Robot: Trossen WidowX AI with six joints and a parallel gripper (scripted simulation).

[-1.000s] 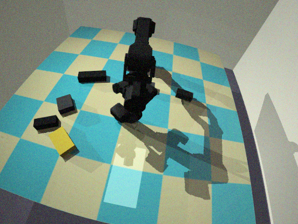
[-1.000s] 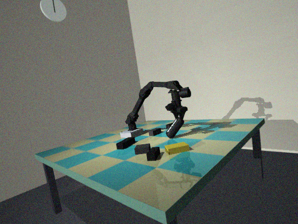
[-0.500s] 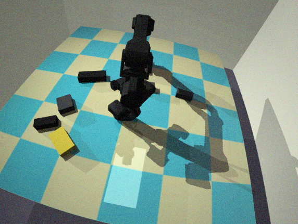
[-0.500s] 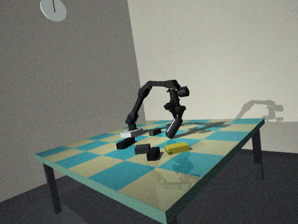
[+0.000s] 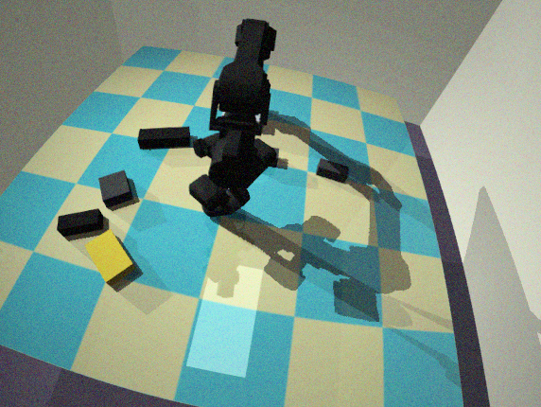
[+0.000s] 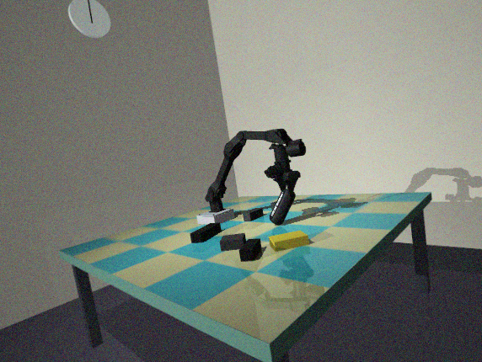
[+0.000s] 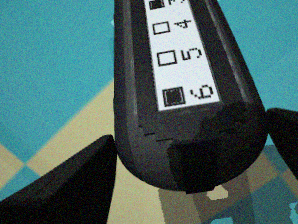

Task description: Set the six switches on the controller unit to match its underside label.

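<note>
Right now the long dark block is 240 mm behind my gripper tip, 270 mm to the right of it and 100 mm below it. The rest, counted from my gripper tip: yellow block 160 mm ahead, 260 mm to the right, 100 mm below.
</note>
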